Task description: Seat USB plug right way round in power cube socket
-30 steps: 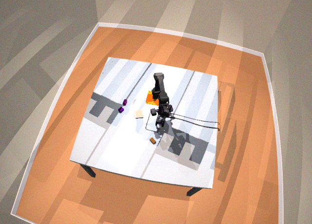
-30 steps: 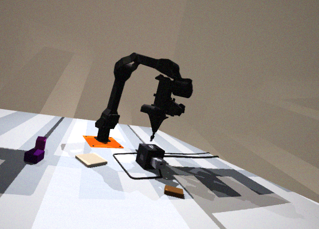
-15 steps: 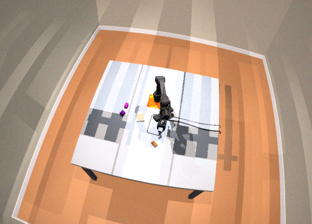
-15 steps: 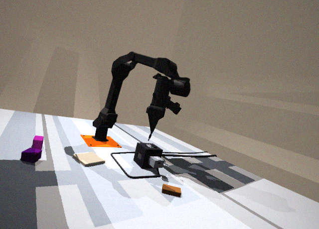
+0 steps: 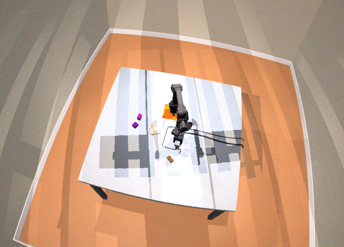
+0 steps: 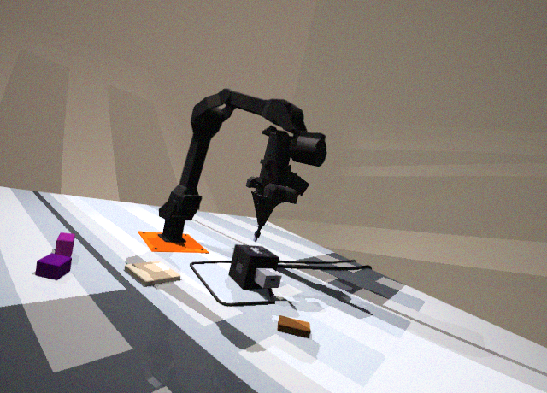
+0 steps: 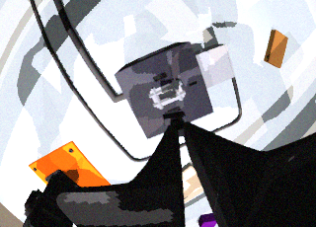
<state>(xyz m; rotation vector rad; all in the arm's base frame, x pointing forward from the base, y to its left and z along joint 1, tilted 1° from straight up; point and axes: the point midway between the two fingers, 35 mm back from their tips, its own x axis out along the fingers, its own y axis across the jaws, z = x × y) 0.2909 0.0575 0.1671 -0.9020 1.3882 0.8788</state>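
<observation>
The USB plug lies 20 mm below my gripper tip. Round my gripper tip: pale socket (70 mm below); then brown wedge (190 mm ahead, 50 mm to the right, 130 mm below); then beige slab (70 mm behind, 200 mm to the right, 130 mm below).
</observation>
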